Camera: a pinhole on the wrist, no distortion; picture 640 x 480 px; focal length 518.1 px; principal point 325.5 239.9 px. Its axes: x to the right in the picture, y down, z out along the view. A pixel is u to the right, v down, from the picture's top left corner.
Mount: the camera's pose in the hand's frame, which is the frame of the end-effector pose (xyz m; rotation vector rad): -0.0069 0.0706 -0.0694 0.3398 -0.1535 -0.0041
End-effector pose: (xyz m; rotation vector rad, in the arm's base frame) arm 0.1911 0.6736 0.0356 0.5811 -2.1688 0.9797
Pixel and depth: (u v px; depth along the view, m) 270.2 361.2 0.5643
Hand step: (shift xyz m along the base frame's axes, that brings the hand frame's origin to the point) -0.0976 -0.3580 -0.3569
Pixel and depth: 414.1 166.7 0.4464
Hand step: -0.0482 -0.3483 -0.0959
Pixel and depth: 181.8 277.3 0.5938
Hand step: 0.0373 -0.3879 -0.3825
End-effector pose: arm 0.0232 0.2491 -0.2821 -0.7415 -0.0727 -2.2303
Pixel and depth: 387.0 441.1 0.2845
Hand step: 0.1806 0.0216 0.1729
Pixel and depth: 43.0 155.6 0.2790
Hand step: 0.1388 0.2144 0.0316
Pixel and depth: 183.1 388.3 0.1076
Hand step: 0.0910 -0.0007 -0.0091
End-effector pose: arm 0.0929 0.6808 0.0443 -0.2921 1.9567 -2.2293
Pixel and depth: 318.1 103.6 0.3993
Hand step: 0.1363 -0.2176 0.1897
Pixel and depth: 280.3 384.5 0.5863
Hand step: 0.2756 -0.4696 0.0275
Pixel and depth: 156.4 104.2 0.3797
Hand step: 0.2380 -0.1587 0.1657
